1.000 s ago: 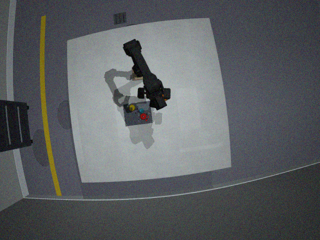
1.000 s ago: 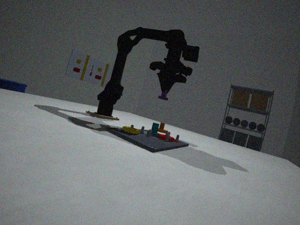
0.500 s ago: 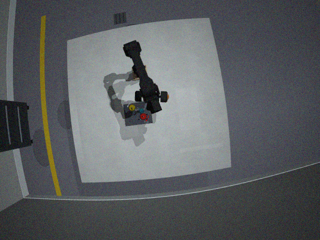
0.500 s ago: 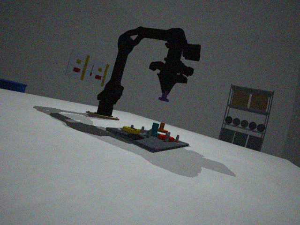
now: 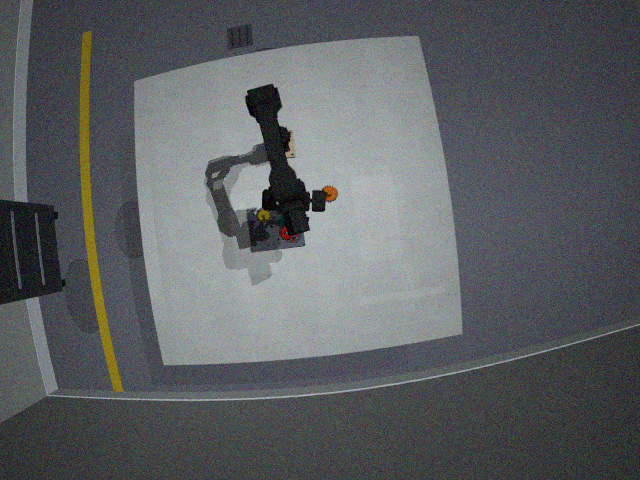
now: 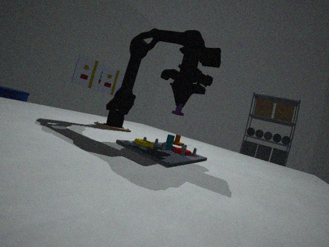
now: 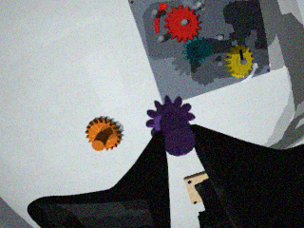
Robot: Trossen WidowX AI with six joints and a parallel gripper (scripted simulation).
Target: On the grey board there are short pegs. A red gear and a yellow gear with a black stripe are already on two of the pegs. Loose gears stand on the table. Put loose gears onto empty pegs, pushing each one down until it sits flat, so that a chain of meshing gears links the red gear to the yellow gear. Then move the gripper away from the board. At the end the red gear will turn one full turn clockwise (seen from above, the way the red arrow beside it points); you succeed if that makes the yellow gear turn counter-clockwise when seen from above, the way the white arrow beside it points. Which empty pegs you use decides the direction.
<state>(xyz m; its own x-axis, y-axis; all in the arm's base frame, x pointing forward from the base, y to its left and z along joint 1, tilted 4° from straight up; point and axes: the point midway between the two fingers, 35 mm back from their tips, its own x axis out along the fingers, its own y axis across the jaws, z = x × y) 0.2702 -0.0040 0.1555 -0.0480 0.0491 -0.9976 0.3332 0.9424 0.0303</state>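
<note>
Now: the teal gear 120 mm below my gripper tip, 80 mm to the right of it and 30 mm ahead of it. The rest, counted from my gripper tip: purple gear: 10 mm below; then red arrow: 130 mm below, 100 mm ahead, 60 mm to the right; then red gear: 130 mm below, 80 mm to the right, 70 mm ahead.
</note>
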